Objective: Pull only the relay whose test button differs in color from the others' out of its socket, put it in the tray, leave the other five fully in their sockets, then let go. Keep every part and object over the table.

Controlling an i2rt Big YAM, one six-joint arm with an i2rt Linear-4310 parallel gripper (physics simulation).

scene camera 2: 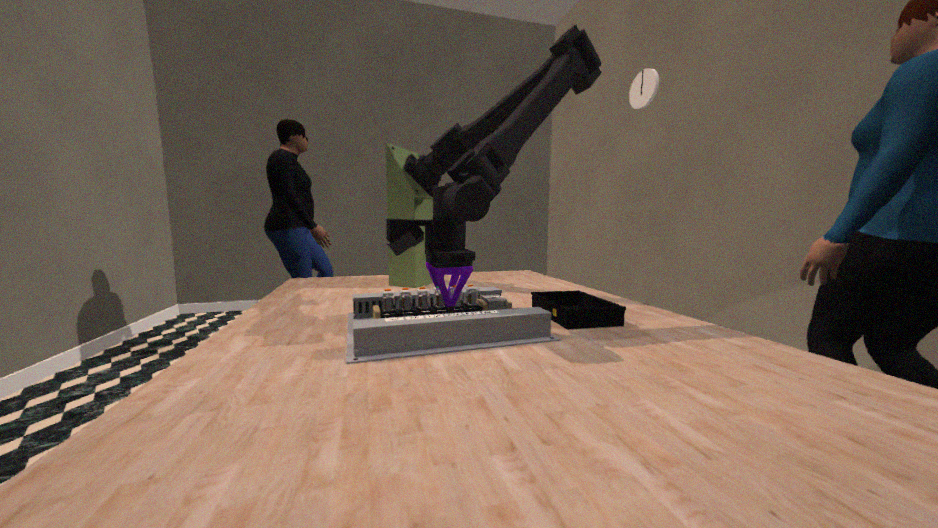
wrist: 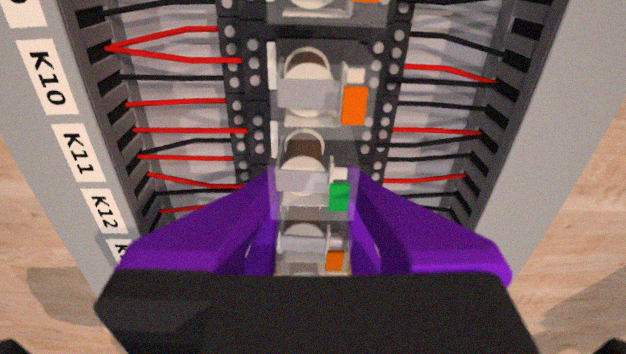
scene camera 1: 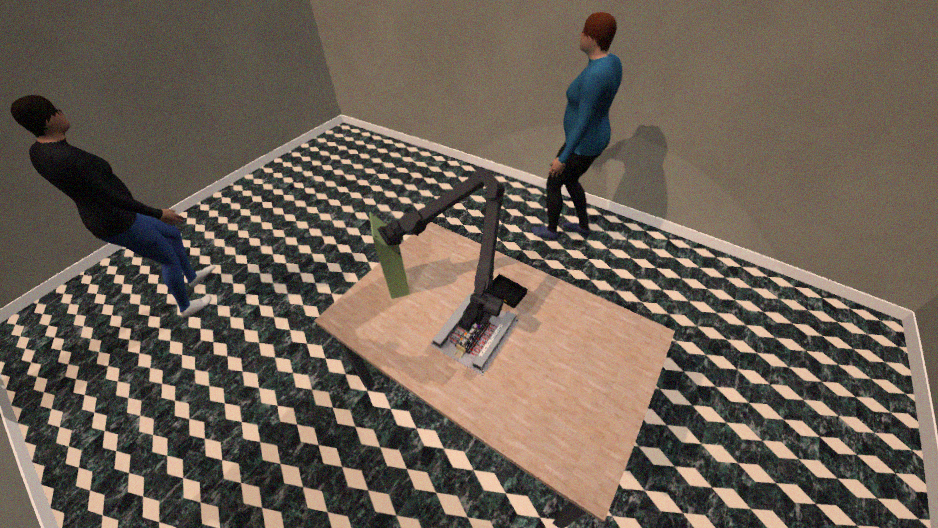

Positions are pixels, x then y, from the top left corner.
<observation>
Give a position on a grey panel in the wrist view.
At 428, 51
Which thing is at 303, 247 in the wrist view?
An orange-button relay.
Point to a grey panel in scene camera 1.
449, 348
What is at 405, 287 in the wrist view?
My gripper.
</observation>
